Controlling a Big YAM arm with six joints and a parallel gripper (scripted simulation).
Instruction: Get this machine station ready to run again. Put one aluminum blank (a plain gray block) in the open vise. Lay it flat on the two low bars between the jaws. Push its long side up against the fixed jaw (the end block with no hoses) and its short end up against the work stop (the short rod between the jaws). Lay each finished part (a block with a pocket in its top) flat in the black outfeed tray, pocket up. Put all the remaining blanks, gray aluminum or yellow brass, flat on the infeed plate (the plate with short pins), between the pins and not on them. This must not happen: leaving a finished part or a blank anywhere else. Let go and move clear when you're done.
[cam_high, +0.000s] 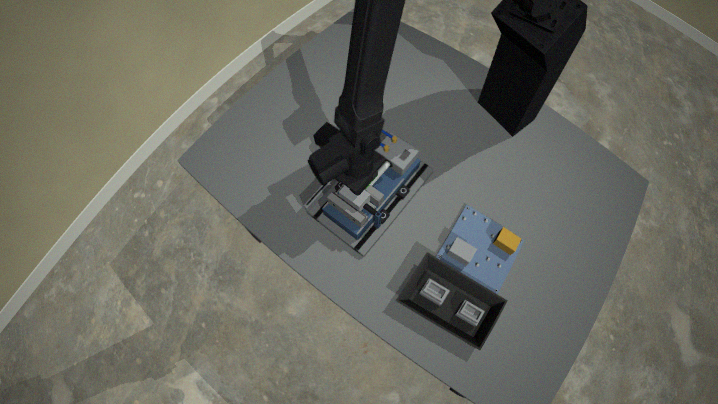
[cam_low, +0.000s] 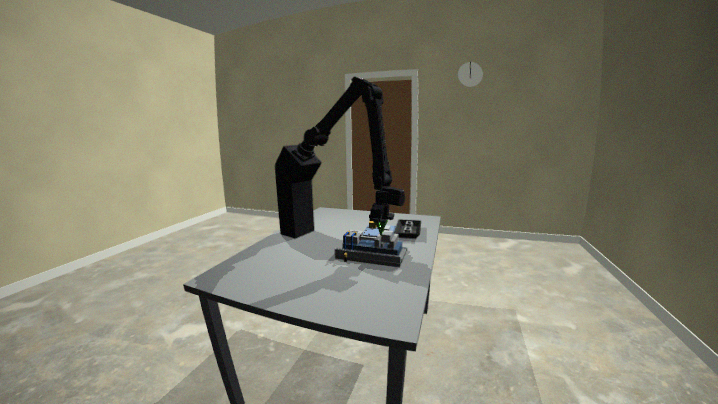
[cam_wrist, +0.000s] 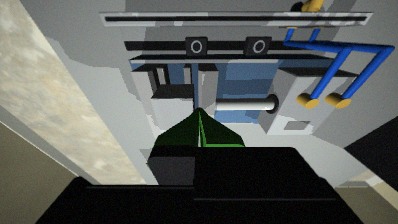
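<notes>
My gripper is now 1 cm past the moving jaw and 3 cm above it. The rest, counted from my hand: blue infeed plate 7 cm behind, 33 cm to the left, 11 cm below; then fixed jaw 6 cm ahead, 3 cm below; then white rod 6 cm behind, 1 cm to the left, 3 cm below.
</notes>
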